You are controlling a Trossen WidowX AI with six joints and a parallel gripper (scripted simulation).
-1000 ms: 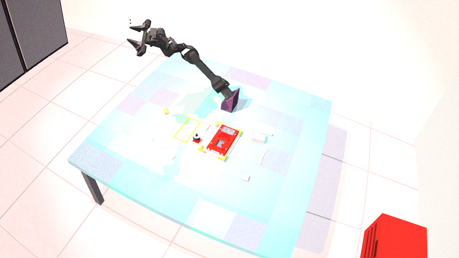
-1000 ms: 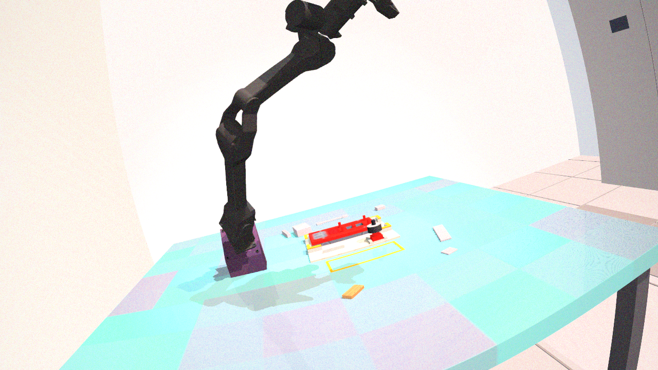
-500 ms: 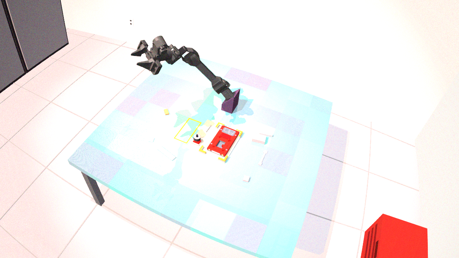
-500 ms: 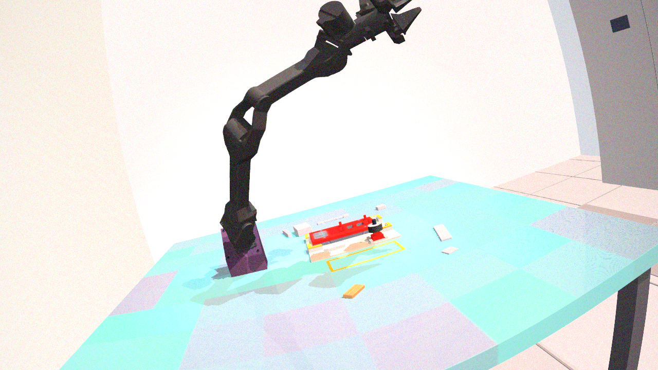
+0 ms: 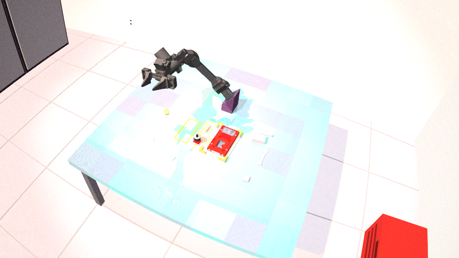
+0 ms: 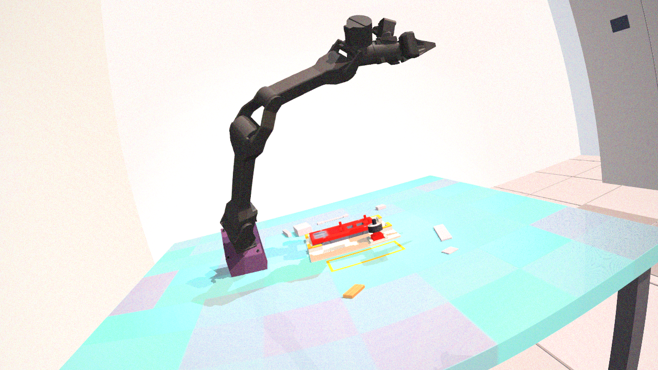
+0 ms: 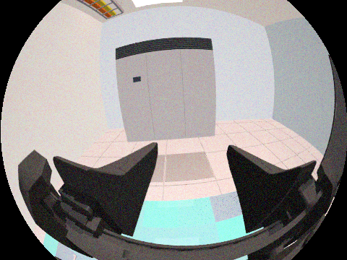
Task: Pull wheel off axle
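Now: the wheel 440 mm below my gripper tip, 200 mm behind it and 180 mm to the left of it. The rest, counted from my gripper tip: beige board (470 mm below, 280 mm to the left, 240 mm behind).
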